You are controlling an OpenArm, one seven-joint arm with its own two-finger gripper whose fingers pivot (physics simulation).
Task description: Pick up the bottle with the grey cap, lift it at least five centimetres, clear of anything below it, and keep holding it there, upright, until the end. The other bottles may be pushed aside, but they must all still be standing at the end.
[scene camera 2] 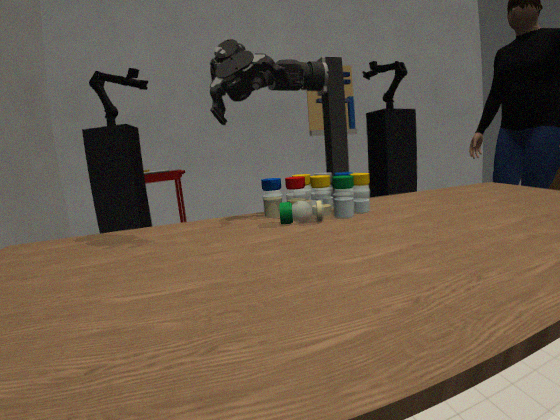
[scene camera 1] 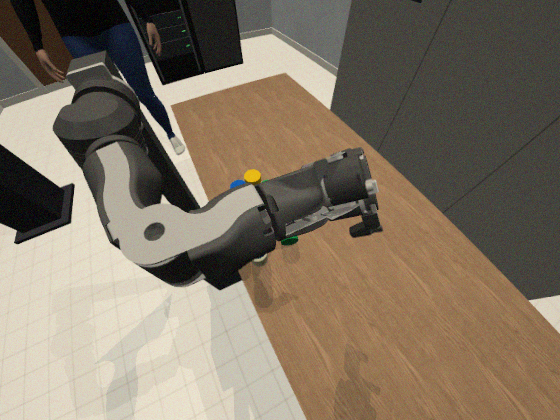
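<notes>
The grey-capped bottle (scene camera 2: 323, 174) shows as a thin cap edge behind a yellow-capped bottle (scene camera 2: 321, 182) in scene camera 2; the arm hides it in scene camera 1. Standing close around it are blue-capped (scene camera 2: 271, 185), red-capped (scene camera 2: 295, 183), green-capped (scene camera 2: 343, 183) and yellow-capped (scene camera 2: 361, 180) bottles. Another green-capped bottle (scene camera 2: 302, 212) lies on its side in front of the group; its green cap (scene camera 1: 289, 240) shows below the forearm. My gripper (scene camera 1: 365, 230) (scene camera 2: 219, 118) is open, high above the table and off to one side of the bottles. Its fingers overlap in view.
The arm's forearm (scene camera 1: 295, 200) (scene camera 2: 290, 75) passes over the bottles at height. Yellow (scene camera 1: 252, 176) and blue (scene camera 1: 238, 185) caps show beside it. The wooden table (scene camera 1: 400, 310) (scene camera 2: 250, 300) has its edge near the group. A person (scene camera 2: 525, 90) stands beyond the table.
</notes>
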